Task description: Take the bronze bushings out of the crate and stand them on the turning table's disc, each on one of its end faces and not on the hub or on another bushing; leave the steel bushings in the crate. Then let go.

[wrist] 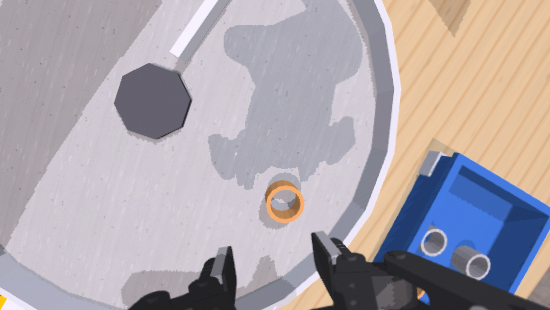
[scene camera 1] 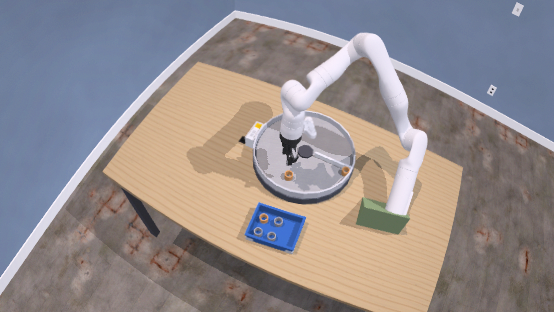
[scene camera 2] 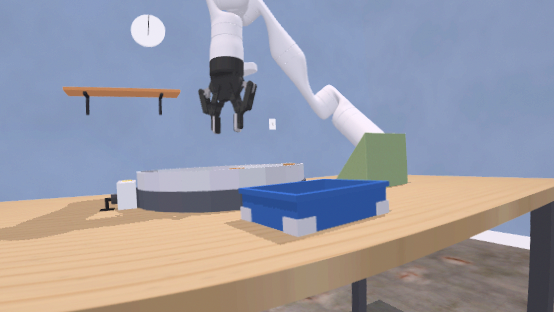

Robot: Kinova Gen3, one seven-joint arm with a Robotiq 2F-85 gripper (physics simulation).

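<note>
My gripper is open, partly spread and empty, above the turning table's disc. A bronze bushing stands upright on the disc, apart from the fingers and the hub. Another bronze bushing is on the disc near the right rim, by the bar. The blue crate holds one bronze bushing, mostly hidden in the wrist view, and three steel bushings.
A pale bar runs from beside the hub to the rim. The raised rim encloses the disc. A white box adjoins the turning table's left side. A green block stands at the arm's base.
</note>
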